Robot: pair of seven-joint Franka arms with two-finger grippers.
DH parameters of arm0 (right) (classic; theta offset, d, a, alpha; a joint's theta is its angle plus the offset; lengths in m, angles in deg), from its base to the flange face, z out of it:
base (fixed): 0 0 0 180
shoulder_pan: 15.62 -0.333 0 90
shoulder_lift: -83.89 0 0 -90
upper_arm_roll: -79.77 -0.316 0.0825 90
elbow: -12.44 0 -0.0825 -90
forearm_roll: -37.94 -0.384 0 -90
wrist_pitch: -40.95 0 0.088 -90
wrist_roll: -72.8 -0.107 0 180
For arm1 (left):
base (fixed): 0 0 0 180
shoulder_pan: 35.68 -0.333 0 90
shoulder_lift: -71.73 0 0 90
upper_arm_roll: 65.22 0.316 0.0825 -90
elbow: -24.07 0 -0.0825 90
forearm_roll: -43.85 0.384 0 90
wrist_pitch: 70.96 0 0.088 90
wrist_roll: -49.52 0.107 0 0
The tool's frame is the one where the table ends.
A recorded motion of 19 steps. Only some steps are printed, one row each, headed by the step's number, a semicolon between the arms.
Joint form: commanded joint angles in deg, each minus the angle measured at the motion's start. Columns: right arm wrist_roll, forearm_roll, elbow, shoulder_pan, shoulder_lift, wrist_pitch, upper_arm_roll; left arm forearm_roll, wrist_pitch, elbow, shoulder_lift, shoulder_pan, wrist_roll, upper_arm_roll.
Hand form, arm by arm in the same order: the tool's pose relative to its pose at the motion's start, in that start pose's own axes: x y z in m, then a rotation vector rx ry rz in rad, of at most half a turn. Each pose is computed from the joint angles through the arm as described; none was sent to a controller.
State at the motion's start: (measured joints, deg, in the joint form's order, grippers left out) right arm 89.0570 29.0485 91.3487 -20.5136 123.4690 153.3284 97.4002; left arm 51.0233 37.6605 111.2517 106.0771 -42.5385 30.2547 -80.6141
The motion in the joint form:
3: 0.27 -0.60 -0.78 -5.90 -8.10 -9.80 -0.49; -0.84 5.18 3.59 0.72 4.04 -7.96 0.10
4: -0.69 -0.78 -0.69 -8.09 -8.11 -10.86 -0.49; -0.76 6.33 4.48 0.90 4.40 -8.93 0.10
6: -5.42 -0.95 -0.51 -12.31 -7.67 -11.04 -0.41; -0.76 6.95 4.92 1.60 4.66 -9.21 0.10
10: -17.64 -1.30 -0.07 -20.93 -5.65 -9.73 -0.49; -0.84 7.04 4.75 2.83 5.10 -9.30 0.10
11: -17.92 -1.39 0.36 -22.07 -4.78 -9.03 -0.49; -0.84 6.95 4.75 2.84 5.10 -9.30 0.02
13: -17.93 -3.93 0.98 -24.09 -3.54 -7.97 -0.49; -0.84 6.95 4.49 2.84 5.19 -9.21 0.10
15: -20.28 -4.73 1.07 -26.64 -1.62 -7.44 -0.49; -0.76 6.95 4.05 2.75 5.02 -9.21 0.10
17: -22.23 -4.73 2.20 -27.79 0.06 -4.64 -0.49; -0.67 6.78 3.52 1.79 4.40 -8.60 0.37
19: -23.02 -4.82 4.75 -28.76 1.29 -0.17 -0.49; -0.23 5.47 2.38 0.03 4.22 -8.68 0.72
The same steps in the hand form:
3: -0.0164 -0.0792 -0.0914 0.0533 -0.0069 -0.1138; -0.0148 0.0490 0.0317 -0.0100 0.0091 -0.0698
4: -0.0167 -0.1064 -0.0902 0.0568 -0.0261 -0.1346; -0.0170 0.0535 0.0394 -0.0099 0.0105 -0.0784
6: -0.0159 -0.1572 -0.0851 0.0497 -0.0415 -0.1229; -0.0177 0.0567 0.0502 -0.0087 0.0012 -0.0782
10: -0.0211 -0.2635 -0.0621 0.0230 -0.0625 -0.0567; -0.0176 0.0619 0.0630 -0.0066 -0.0161 -0.0732
11: -0.0220 -0.2773 -0.0496 0.0163 -0.0715 -0.0695; -0.0180 0.0626 0.0632 -0.0064 -0.0178 -0.0720
13: -0.0255 -0.3047 -0.0318 0.0460 -0.0863 -0.0889; -0.0171 0.0630 0.0612 -0.0073 -0.0135 -0.0706
15: -0.0310 -0.3366 -0.0093 0.0379 -0.1110 -0.0857; -0.0149 0.0612 0.0565 -0.0101 -0.0045 -0.0737
17: -0.0316 -0.3486 0.0159 0.0222 -0.1078 -0.0650; -0.0109 0.0516 0.0413 -0.0141 0.0185 -0.0781
19: -0.0339 -0.3551 0.0446 0.0114 -0.0918 -0.0562; -0.0098 0.0448 0.0140 -0.0086 0.0498 -0.0872

